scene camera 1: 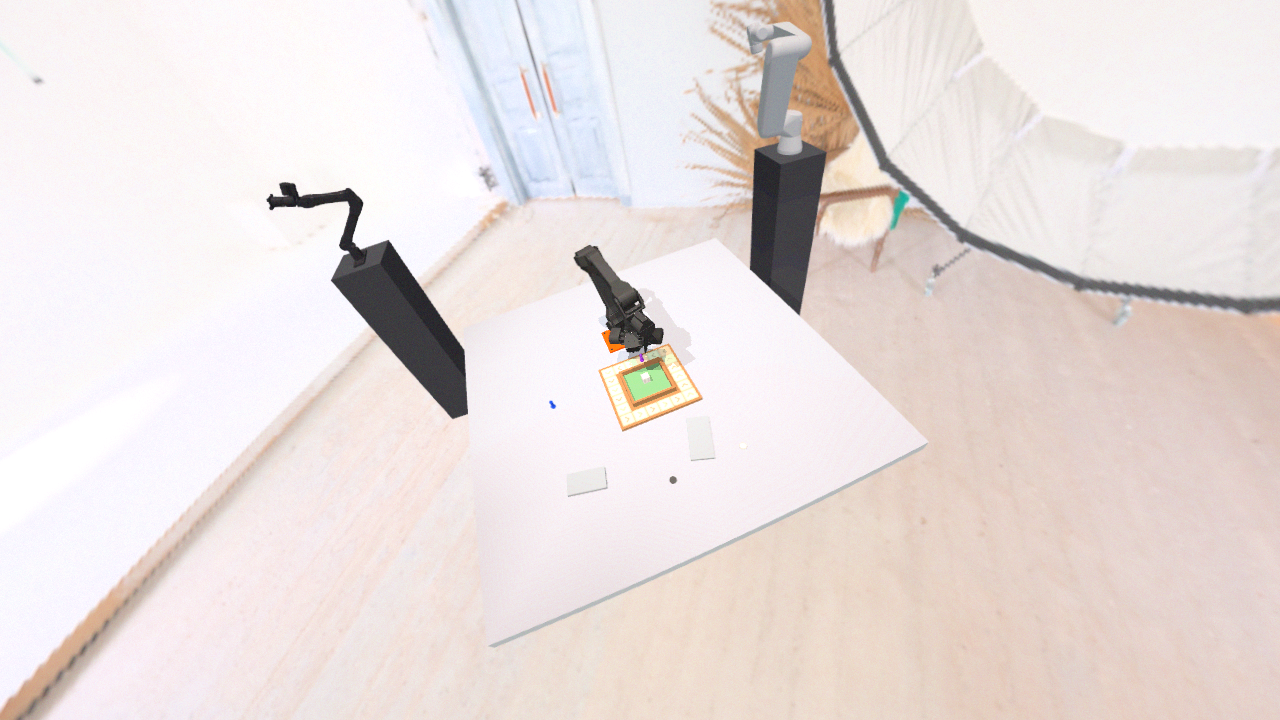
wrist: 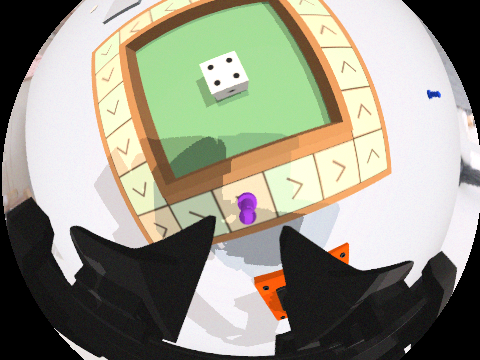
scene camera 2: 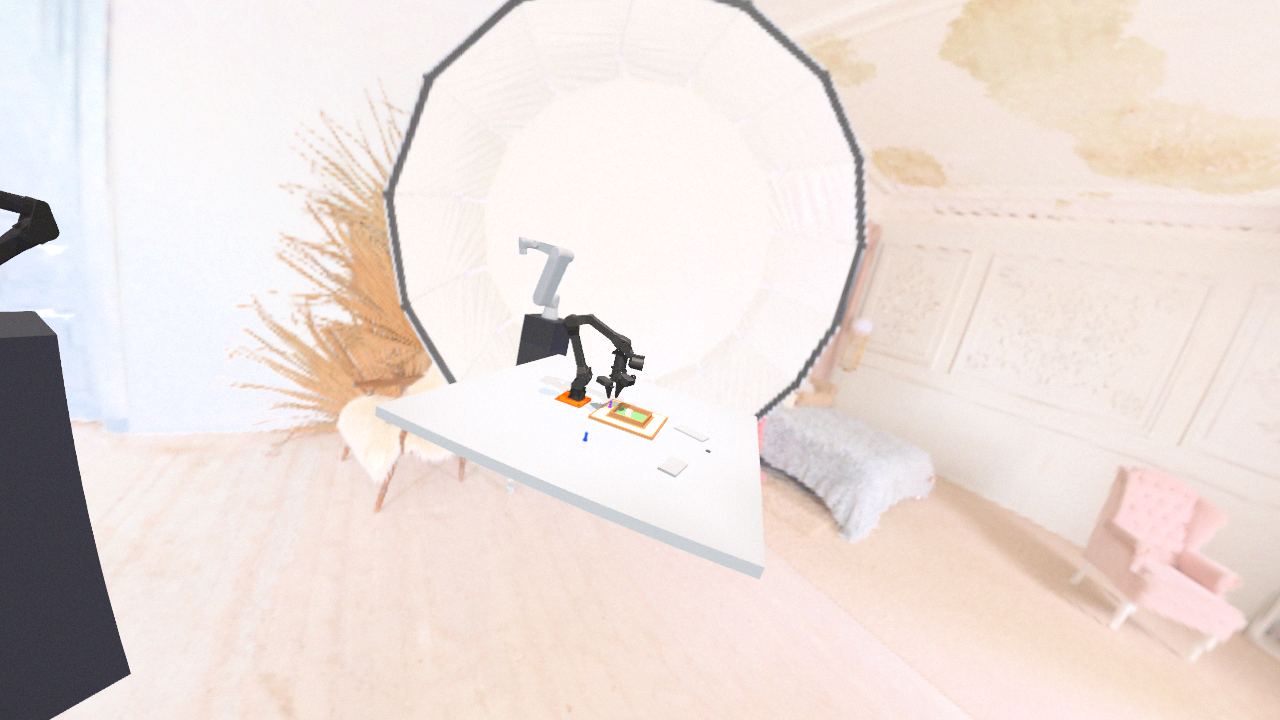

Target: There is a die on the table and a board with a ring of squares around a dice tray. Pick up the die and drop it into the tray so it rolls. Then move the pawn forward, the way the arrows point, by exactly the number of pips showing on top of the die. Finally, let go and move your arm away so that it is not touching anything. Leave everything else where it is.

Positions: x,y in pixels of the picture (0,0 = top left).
Labels:
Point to a white die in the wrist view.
At 225,76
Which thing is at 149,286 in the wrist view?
My gripper.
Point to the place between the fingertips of my gripper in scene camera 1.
At 639,352

